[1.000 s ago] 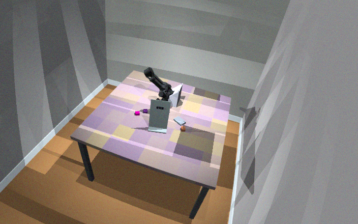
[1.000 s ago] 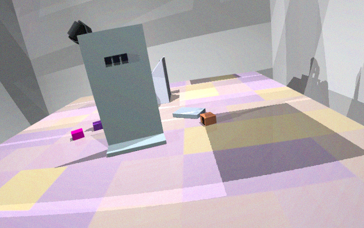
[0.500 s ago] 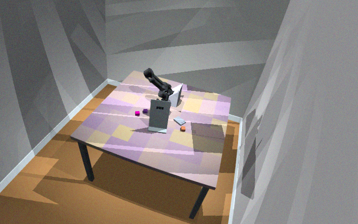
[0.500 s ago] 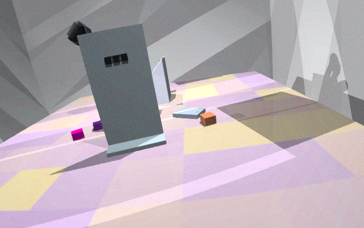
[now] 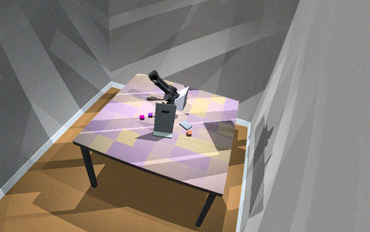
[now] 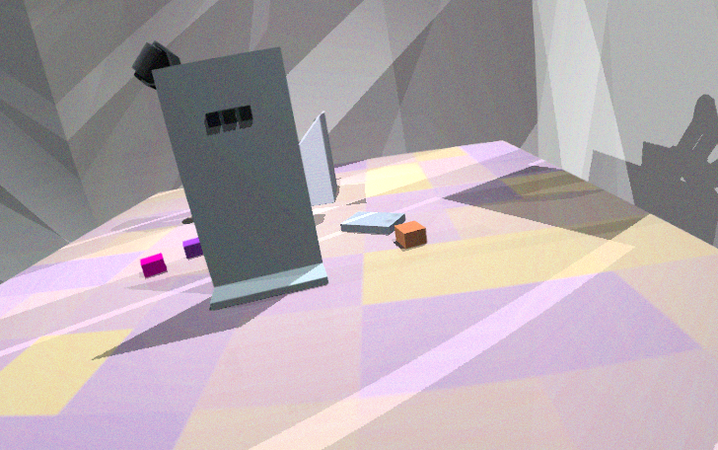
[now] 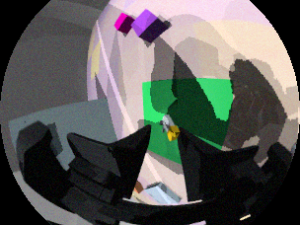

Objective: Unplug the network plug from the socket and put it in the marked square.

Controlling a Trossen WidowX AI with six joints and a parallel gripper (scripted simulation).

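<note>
Right now my gripper tip is right at the network plug. The rest, counted from my gripper tip: purple cube 30 mm ahead, 150 mm to the right, 10 mm below; then flat light-grey block 210 mm to the left, 10 mm below; then green mark 10 mm behind, 20 mm below.
</note>
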